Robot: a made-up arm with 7 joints. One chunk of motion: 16 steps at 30 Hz.
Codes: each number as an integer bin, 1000 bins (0 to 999) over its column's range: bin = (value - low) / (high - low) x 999, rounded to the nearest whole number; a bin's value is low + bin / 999 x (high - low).
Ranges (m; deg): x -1.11..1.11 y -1.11..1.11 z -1.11..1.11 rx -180..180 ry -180..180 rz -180..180
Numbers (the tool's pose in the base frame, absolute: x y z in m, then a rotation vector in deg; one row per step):
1: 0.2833 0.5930 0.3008 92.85 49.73 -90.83
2: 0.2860 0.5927 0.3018 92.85 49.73 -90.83
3: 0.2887 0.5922 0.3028 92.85 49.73 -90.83
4: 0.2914 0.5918 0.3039 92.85 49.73 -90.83
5: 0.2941 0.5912 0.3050 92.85 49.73 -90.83
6: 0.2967 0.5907 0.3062 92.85 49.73 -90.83
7: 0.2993 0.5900 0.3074 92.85 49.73 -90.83
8: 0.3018 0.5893 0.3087 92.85 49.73 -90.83
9: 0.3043 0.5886 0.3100 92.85 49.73 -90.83
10: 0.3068 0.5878 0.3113 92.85 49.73 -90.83
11: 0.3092 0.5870 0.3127 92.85 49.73 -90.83
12: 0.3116 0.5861 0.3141 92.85 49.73 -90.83
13: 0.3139 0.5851 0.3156 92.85 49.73 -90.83
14: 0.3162 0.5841 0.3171 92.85 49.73 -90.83
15: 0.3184 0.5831 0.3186 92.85 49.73 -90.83
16: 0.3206 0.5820 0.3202 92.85 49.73 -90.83
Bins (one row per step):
1: 627 766 635 757 638 247
2: 628 766 635 757 638 247
3: 629 766 636 757 638 247
4: 631 766 636 757 638 247
5: 632 766 637 757 638 247
6: 633 765 637 757 638 247
7: 634 765 638 757 638 247
8: 635 765 638 757 638 247
9: 636 764 639 757 638 247
10: 638 764 640 757 638 247
11: 639 764 640 757 638 247
12: 640 763 641 757 638 247
13: 641 763 642 757 638 247
14: 642 762 642 757 638 247
15: 643 762 643 757 638 247
16: 644 761 644 757 638 247

